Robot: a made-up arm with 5 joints.
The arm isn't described. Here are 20 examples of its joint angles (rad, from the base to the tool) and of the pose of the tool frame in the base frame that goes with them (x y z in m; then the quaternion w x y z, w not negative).
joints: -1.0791 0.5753 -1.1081 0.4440 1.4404
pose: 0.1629 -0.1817 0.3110 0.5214 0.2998 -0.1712 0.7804
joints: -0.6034 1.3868 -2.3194 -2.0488 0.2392
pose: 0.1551 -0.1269 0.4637 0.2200 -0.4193 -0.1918 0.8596
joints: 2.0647 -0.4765 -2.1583 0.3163 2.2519
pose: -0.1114 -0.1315 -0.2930 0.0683 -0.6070 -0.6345 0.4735
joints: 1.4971 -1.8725 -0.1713 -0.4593 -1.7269
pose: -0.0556 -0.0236 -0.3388 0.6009 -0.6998 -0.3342 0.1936
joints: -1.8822 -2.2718 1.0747 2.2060 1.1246
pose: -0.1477 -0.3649 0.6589 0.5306 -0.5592 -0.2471 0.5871
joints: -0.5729 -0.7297 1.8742 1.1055 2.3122
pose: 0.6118 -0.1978 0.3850 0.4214 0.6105 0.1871 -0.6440
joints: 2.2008 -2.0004 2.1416 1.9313 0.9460
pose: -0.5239 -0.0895 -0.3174 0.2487 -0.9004 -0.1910 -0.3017
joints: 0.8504 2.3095 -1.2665 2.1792 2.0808
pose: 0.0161 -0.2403 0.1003 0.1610 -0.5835 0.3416 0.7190
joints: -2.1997 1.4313 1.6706 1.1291 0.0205
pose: -0.2419 -0.1250 0.5930 0.5713 -0.3859 0.5079 -0.5164
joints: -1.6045 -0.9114 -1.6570 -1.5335 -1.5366
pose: 0.3075 -0.0076 0.6074 0.2695 -0.6578 -0.1882 -0.6777
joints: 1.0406 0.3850 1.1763 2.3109 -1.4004
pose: 0.2821 0.1125 -0.5828 0.2372 0.8298 0.4592 -0.2106
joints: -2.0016 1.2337 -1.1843 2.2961 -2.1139
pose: -0.0800 0.1183 0.0775 0.6207 -0.0105 0.7838 -0.0157
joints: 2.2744 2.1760 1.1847 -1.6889 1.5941
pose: -0.0442 -0.1751 -0.2742 0.3979 0.3096 0.8474 -0.1664
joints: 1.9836 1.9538 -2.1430 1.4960 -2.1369
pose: -0.1659 -0.2990 0.1109 0.6155 0.1512 -0.5687 -0.5243
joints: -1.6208 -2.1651 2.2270 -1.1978 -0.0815
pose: 0.2370 -0.2480 0.4651 0.6099 0.5834 0.5363 0.0056
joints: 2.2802 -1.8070 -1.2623 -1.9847 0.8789
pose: -0.4817 -0.1325 0.1295 0.8858 0.2413 -0.1257 -0.3759
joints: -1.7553 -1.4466 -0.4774 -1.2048 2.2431
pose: 0.1813 0.0743 0.4539 0.8134 -0.2803 0.5091 -0.0245
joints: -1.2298 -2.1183 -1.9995 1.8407 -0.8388
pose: 0.2078 -0.0872 0.1094 0.0512 -0.5880 0.3750 0.7149
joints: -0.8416 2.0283 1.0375 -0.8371 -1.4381
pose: 0.2416 -0.2416 0.2781 0.3086 0.7200 0.1572 -0.6014
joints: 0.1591 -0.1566 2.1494 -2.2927 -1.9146
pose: 0.3389 0.2877 -0.0958 0.4869 -0.0427 0.6508 0.5809
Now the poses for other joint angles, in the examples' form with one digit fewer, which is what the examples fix.
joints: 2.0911 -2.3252 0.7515 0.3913 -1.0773
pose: -0.248 -0.082 -0.306 0.717 -0.278 0.321 0.553
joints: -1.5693 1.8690 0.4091 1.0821 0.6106
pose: 0.047 0.042 0.486 0.254 -0.651 0.413 -0.584
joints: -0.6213 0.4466 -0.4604 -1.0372 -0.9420
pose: 0.365 0.000 0.398 0.863 -0.226 -0.255 -0.372
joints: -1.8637 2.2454 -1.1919 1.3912 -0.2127
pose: -0.035 -0.041 0.289 0.371 0.241 0.496 0.748
